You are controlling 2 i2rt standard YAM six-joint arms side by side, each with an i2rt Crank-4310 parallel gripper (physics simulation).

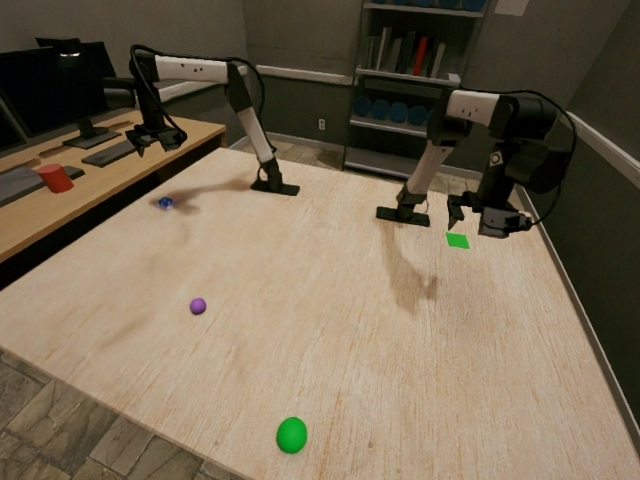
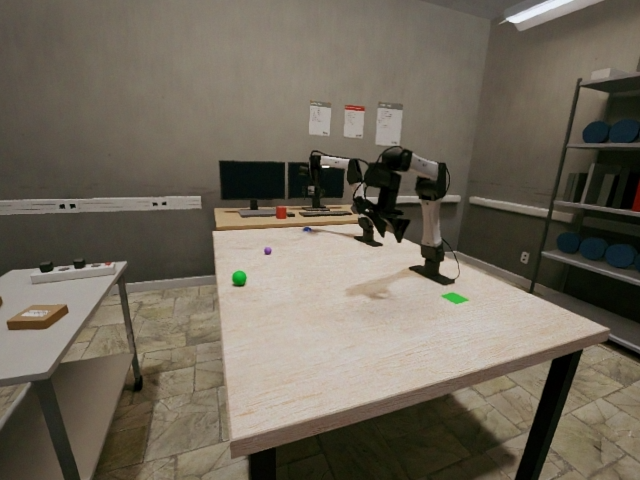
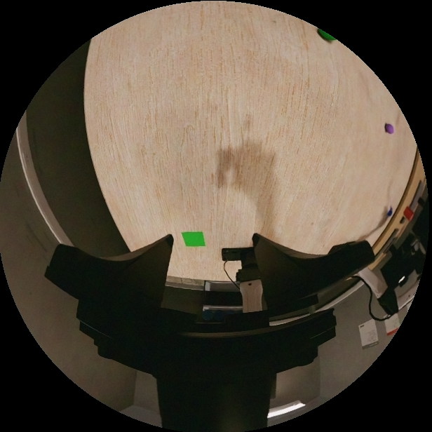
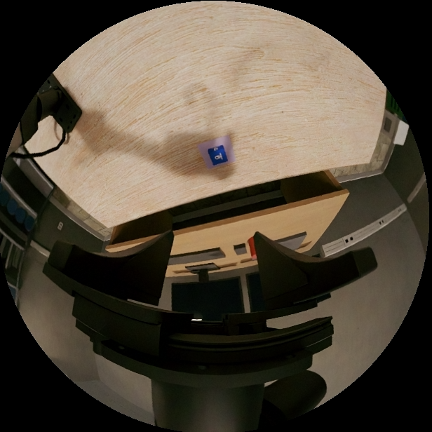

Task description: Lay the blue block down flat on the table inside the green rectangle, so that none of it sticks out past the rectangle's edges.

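Where they show: left gripper, fingertip midpoint: (image 1: 468, 233) (image 2: 390, 240); right gripper, fingertip midpoint: (image 1: 155, 153) (image 2: 311, 201); left arm's base, link origin: (image 1: 402, 217) (image 2: 430, 275); right arm's base, link origin: (image 1: 275, 188) (image 2: 367, 241).
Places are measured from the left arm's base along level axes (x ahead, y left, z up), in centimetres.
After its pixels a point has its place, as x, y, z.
Note:
The blue block (image 1: 165, 202) @(18.2, -87.3, 1.8) (image 2: 307, 228) @(17.5, -87.3, 1.9) (image 3: 389, 212) (image 4: 218, 155) lies on a pale purple square (image 4: 228, 143) near the table edge beside the desk. The green rectangle (image 1: 458, 240) @(8.3, 19.5, 0.1) (image 2: 454, 298) @(8.8, 19.5, 0.1) (image 3: 193, 239) is a flat patch on the table, in front of the left arm's base. My right gripper (image 1: 154, 151) @(15.4, -86.3, 19.7) (image 4: 213, 233) is open and empty, high above the table on the block's side. My left gripper (image 1: 473, 230) @(31.8, 9.3, 21.0) (image 2: 392, 237) @(31.8, 9.3, 21.0) (image 3: 212, 235) is open and empty, raised above the table near the left arm's base, apart from the rectangle.
A purple ball (image 1: 197, 305) @(55.4, -51.1, 3.3) (image 2: 267, 250) @(55.3, -50.3, 2.4) (image 3: 389, 128) and a larger green ball (image 1: 292, 435) @(75.4, -21.0, 5.4) (image 2: 238, 277) @(75.6, -18.9, 3.9) (image 3: 327, 34) rest on the table (image 1: 310, 310) @(47.9, -24.5, 0.0). The desk with a red cup (image 1: 55, 178) (image 2: 281, 212) and monitors stands past the table edge near the block.

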